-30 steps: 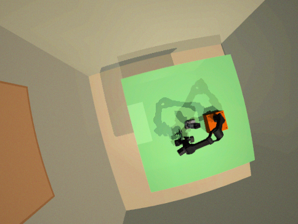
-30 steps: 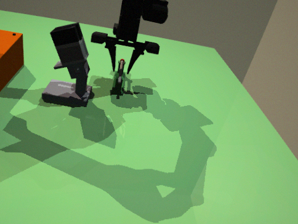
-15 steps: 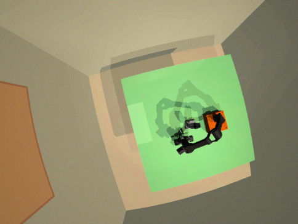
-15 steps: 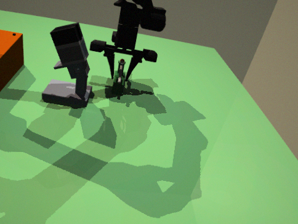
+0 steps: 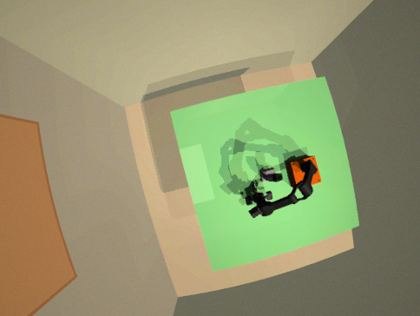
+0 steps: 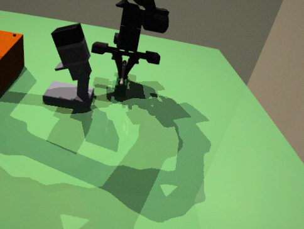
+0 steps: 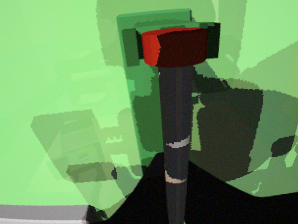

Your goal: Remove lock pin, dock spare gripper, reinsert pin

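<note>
Now: the green rest 10 mm to the left of my gripper tip and 10 mm above it. Round my gripper tip: grey mount (120 mm behind, 90 mm to the right, 40 mm above); spare gripper (130 mm behind, 90 mm to the right, 110 mm above).
</note>
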